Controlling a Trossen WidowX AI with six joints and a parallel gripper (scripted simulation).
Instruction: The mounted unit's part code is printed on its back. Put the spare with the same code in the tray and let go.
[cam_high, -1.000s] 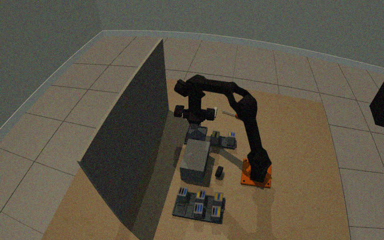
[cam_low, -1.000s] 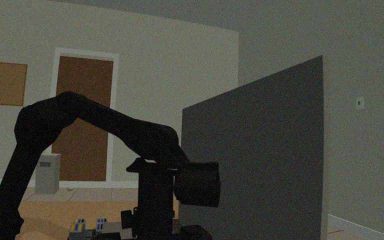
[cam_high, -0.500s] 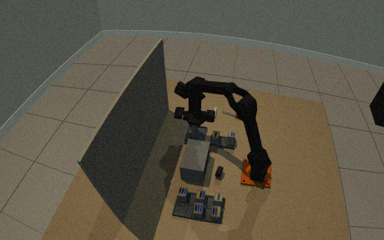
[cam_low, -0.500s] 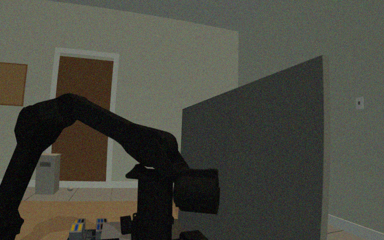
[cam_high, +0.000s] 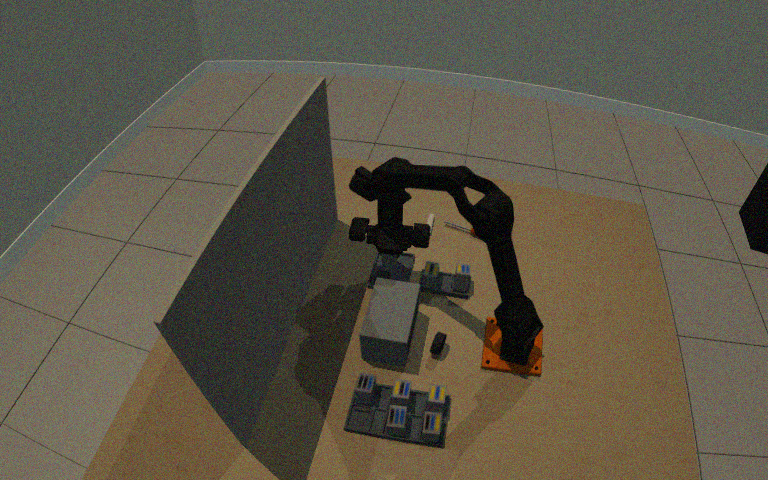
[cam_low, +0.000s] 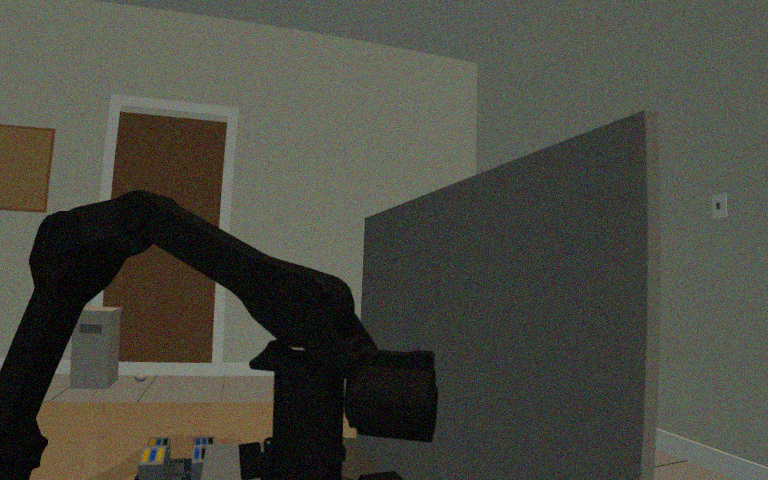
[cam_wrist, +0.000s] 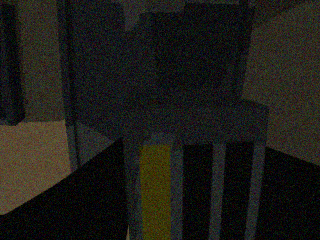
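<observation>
The rack is 150 mm behind my gripper tip and 40 mm below it. From my gripper tip the other things lie so: grey spare: 30 mm above; then grey panel: 160 mm ahead, 220 mm to the left, 170 mm above.
</observation>
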